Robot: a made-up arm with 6 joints. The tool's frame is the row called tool.
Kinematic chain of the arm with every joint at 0, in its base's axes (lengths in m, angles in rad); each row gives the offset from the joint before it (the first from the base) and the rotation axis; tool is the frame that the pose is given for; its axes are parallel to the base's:
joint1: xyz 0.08 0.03 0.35 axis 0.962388 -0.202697 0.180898
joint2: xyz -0.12 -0.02 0 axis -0.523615 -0.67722 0.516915
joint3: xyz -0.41 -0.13 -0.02 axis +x
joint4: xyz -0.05 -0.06 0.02 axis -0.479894 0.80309 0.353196
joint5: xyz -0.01 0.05 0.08 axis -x
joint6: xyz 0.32 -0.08 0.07 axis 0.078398 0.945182 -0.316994
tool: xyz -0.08 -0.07 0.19
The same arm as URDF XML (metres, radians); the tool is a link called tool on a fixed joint. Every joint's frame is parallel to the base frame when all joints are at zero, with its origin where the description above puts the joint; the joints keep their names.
<robot name="arm">
<link name="base_link"/>
<link name="link1"/>
<link name="link2"/>
<link name="link3"/>
<link name="link4"/>
<link name="link5"/>
<link name="link6"/>
<link name="tool"/>
<joint name="joint1" type="continuous"><parent link="base_link"/><child link="link1"/><origin xyz="0.08 0.03 0.35"/><axis xyz="0.962388 -0.202697 0.180898"/></joint>
<joint name="joint2" type="continuous"><parent link="link1"/><child link="link2"/><origin xyz="-0.12 -0.02 0"/><axis xyz="-0.523615 -0.67722 0.516915"/></joint>
<joint name="joint3" type="continuous"><parent link="link2"/><child link="link3"/><origin xyz="-0.41 -0.13 -0.02"/><axis xyz="1 0 0"/></joint>
<joint name="joint4" type="continuous"><parent link="link3"/><child link="link4"/><origin xyz="-0.05 -0.06 0.02"/><axis xyz="-0.479894 0.80309 0.353196"/></joint>
<joint name="joint5" type="continuous"><parent link="link4"/><child link="link5"/><origin xyz="-0.01 0.05 0.08"/><axis xyz="-1 0 0"/></joint>
<joint name="joint6" type="continuous"><parent link="link5"/><child link="link6"/><origin xyz="0.32 -0.08 0.07"/><axis xyz="0.078398 0.945182 -0.316994"/></joint>
<joint name="tool_joint" type="fixed"><parent link="link6"/><child link="tool"/><origin xyz="-0.08 -0.07 0.19"/></joint>
</robot>

